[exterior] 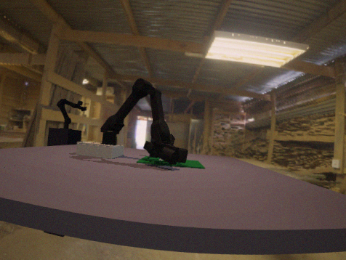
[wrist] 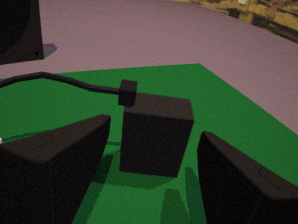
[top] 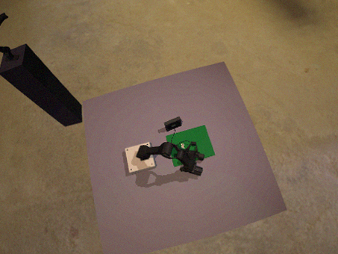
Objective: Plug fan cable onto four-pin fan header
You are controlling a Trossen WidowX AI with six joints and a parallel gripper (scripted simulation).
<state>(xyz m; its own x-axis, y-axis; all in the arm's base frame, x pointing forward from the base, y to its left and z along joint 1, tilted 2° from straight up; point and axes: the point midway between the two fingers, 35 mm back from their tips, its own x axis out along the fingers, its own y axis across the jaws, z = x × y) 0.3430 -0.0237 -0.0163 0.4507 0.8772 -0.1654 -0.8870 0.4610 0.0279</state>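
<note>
Now: gripper tip 10 mm to the right of the black fan plug and 10 mm above it. From my gripper tip the other things lie so: four-pin fan header (80 mm behind, 20 mm to the left, 30 mm below); then green board (20 mm behind, 10 mm to the left, 50 mm below); then fan (110 mm behind, 170 mm to the left, 30 mm above).
</note>
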